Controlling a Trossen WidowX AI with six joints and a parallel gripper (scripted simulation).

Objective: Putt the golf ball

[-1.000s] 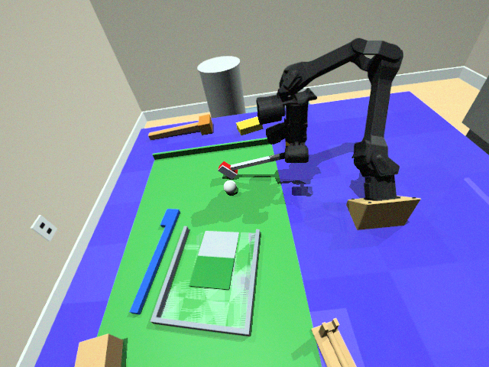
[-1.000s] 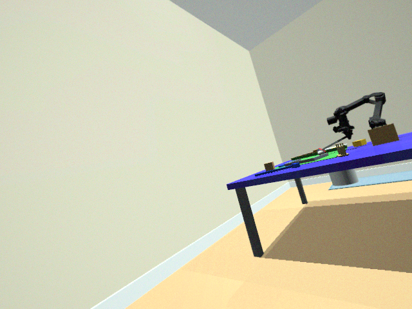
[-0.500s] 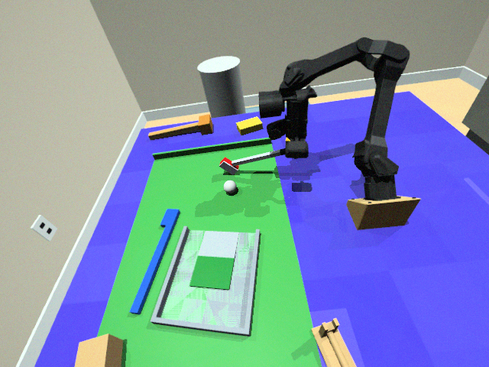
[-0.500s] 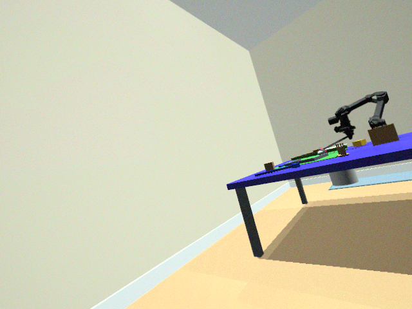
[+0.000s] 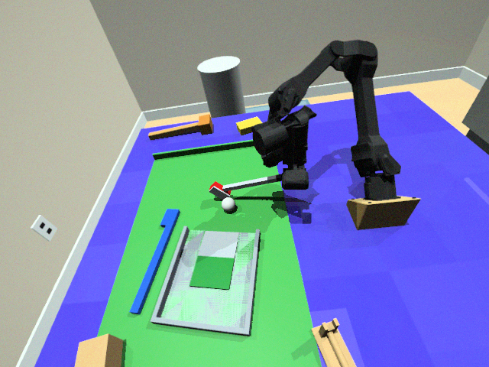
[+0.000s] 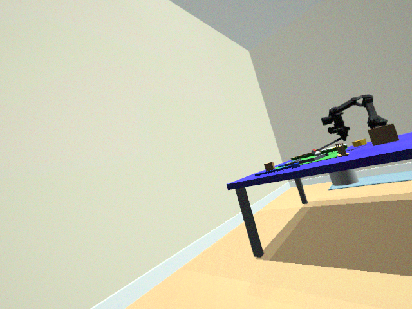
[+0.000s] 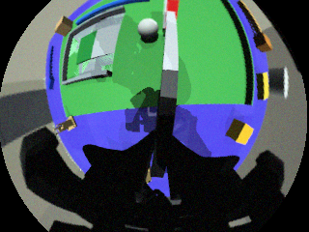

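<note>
My gripper tip is 120 mm short of the red putter and 20 mm to the left of it. The rest, counted from my gripper tip: white golf ball 200 mm ahead, 10 mm to the left, 50 mm below; then dark green rail 260 mm ahead, 310 mm to the right, 60 mm below; then wooden stand 400 mm to the left, 40 mm below.
</note>
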